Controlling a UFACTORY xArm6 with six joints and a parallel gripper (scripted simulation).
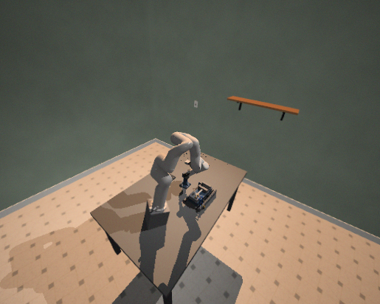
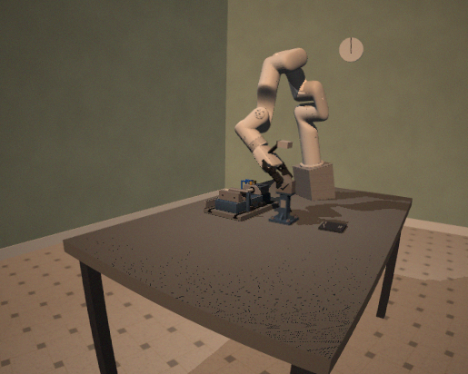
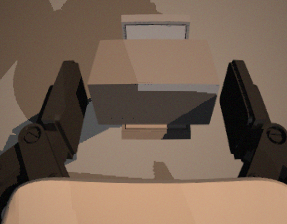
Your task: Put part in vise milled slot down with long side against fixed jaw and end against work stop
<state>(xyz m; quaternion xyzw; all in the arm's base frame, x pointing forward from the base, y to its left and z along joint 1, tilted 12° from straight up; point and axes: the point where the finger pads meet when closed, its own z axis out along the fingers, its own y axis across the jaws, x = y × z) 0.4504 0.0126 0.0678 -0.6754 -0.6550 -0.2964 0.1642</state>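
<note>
Right now the part is 20 mm below my hand. Also, from my hand: air cylinder rod (80 mm behind, 190 mm to the right, 90 mm below); then work stop (20 mm ahead, 160 mm to the right, 80 mm below); then vise base rail (80 mm behind, 290 mm to the right, 130 mm below).
</note>
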